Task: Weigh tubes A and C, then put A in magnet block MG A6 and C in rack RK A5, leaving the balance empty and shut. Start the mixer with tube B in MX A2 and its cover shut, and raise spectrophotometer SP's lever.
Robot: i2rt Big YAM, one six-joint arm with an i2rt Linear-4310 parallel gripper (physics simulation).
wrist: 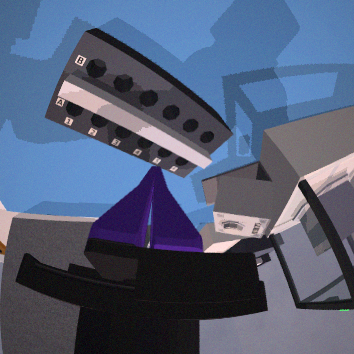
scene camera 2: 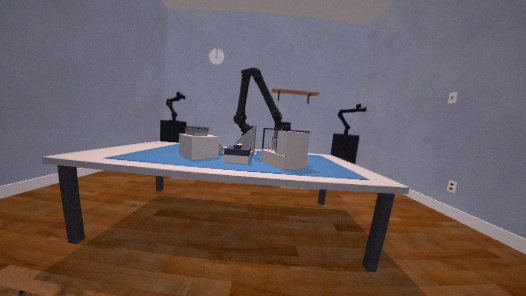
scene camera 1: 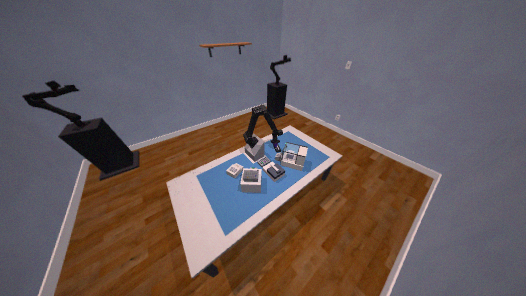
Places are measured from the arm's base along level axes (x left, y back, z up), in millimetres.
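Pixels of known places: gripper, between the fingertips: (wrist: 155, 171) (scene camera 1: 275, 147); arm's base, origin of its link: (wrist: 62, 327) (scene camera 2: 248, 131) (scene camera 1: 253, 142).
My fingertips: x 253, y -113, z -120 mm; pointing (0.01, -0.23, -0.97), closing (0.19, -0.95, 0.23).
Observation:
For each thing: its top centre in the pictures, then the offset to it from my fingertips. "spot": a spot on its surface instead. Level surfaces: height alone.
- dark magnet block, centre of its top: (wrist: 147, 131) dz -2, dx +33, dy +14 mm
- balance, centre of its top: (scene camera 2: 281, 127) (scene camera 1: 291, 147) dz +172, dx +8, dy -241 mm
- small grey box, a spot on its surface: (wrist: 242, 200) spot: dz -1, dx -35, dy -119 mm
- dark-topped device, centre of its top: (wrist: 241, 270) (scene camera 2: 239, 143) (scene camera 1: 273, 166) dz +52, dx -242, dy -267 mm
- white box with a grey block, centre of its top: (scene camera 2: 205, 126) (scene camera 1: 251, 168) dz +140, dx -482, dy -232 mm
- small white unit, centre of its top: (scene camera 1: 234, 167) dz +20, dx -575, dy -25 mm
- blue mat, height of its surface: dz -50 mm
My gripper (scene camera 1: 278, 148) (wrist: 155, 171) is shut, its purple fingertips together with nothing between them. In the wrist view the tips are over the near edge of the dark magnet block (wrist: 132, 119), around the A5 and A6 end. The block has rows A and B on either side of a light bar; its visible wells look dark, with no tube standing up. The balance (scene camera 1: 301, 157) (scene camera 2: 295, 150) (wrist: 310, 132) is to the right, with glass panels in black frames; I cannot tell whether it is fully shut. Tubes A, B and C cannot be made out.
A small grey box (wrist: 242, 200) with a dial label is beside the balance. In scene camera 1, a dark-topped device (scene camera 1: 274, 171), a white box with a grey block (scene camera 1: 251, 183) and a small white unit (scene camera 1: 234, 170) stand on the blue mat (scene camera 1: 225, 210).

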